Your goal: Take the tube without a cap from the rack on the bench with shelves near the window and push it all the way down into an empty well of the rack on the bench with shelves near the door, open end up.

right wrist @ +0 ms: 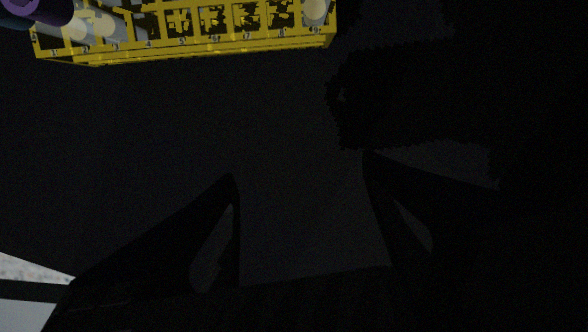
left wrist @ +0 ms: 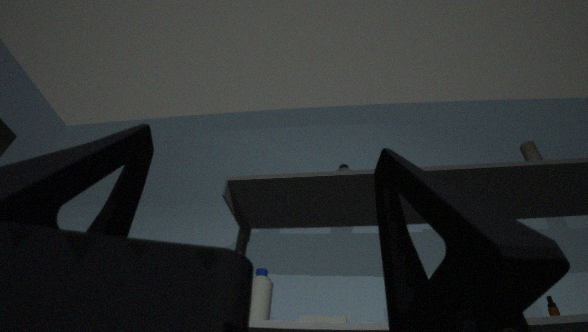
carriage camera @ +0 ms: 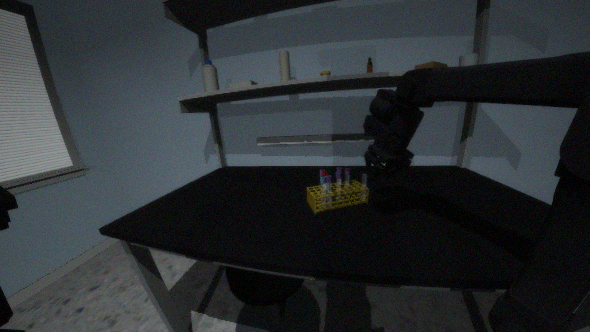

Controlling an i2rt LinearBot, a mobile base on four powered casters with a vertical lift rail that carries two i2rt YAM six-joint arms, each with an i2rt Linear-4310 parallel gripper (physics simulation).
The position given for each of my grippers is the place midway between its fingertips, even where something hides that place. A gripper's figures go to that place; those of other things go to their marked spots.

Labels:
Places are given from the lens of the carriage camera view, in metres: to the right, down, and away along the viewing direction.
my right gripper (carriage camera: 377, 179): 0.24, 0.04, 0.47
window with blinds (carriage camera: 45, 153): -1.97, -0.10, 1.06

